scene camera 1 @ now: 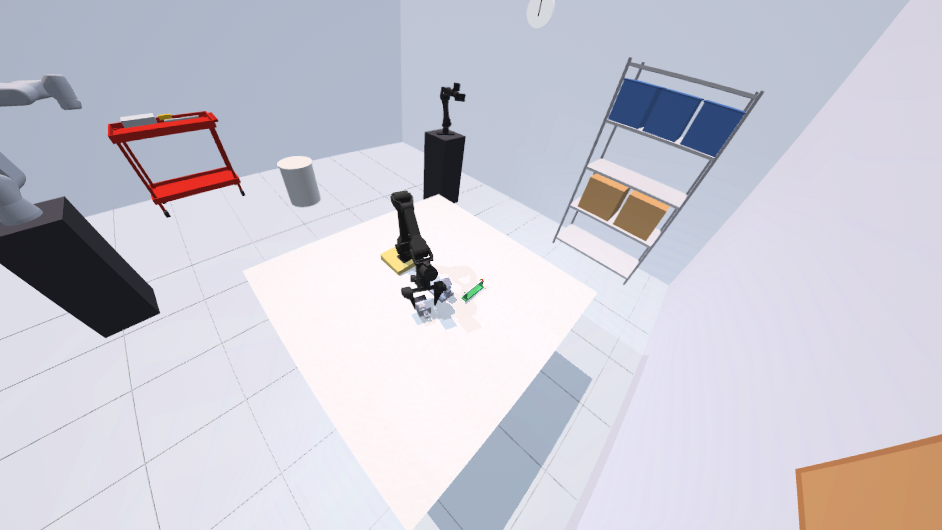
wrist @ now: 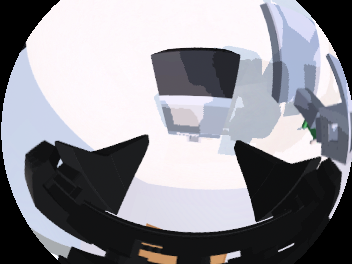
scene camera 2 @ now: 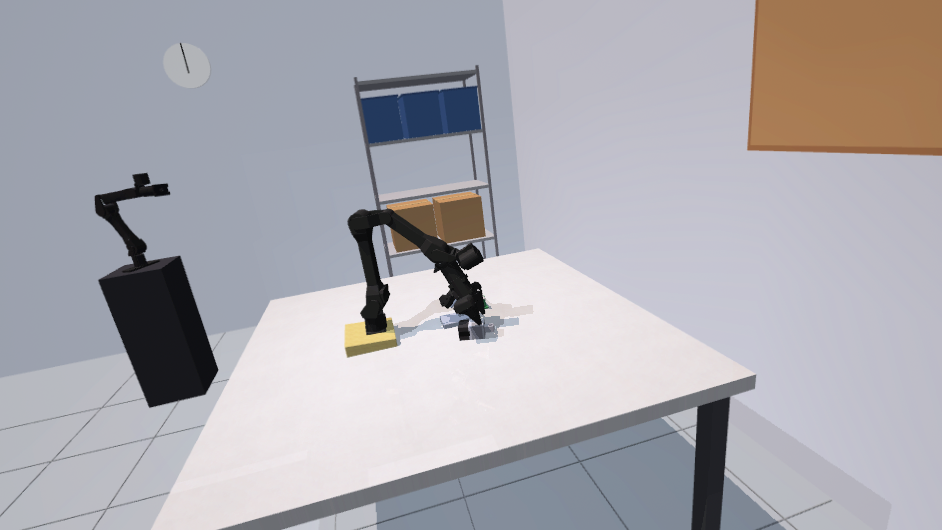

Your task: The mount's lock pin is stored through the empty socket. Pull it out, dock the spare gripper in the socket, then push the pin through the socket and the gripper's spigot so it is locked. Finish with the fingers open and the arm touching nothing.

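Observation:
Spare gripper present. My gripper open, holding nothing, visible in the wrist view too.

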